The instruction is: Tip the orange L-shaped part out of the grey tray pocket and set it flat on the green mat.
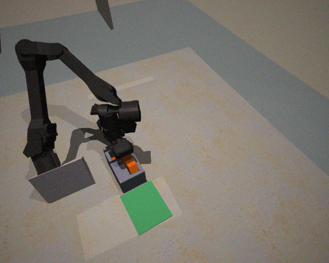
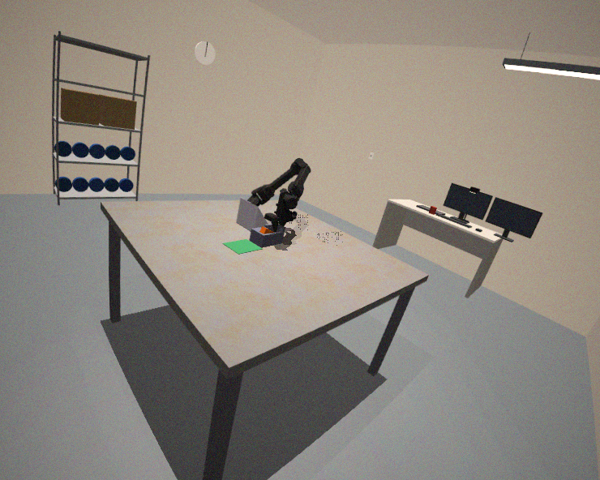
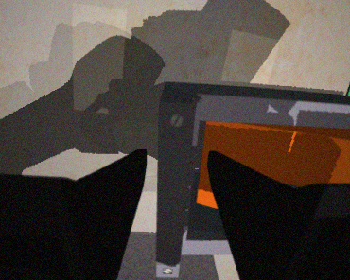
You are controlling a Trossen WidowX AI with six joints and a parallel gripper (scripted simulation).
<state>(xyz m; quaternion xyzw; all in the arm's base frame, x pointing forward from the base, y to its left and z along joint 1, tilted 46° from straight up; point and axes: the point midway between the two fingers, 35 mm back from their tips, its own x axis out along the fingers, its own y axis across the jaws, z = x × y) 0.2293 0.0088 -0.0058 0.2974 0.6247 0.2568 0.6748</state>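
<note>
Right now the orange L-shaped part is 60 mm to the right of my gripper tip and 10 mm behind it. Round my gripper tip: green mat: 220 mm to the right, 70 mm below, 10 mm behind.
</note>
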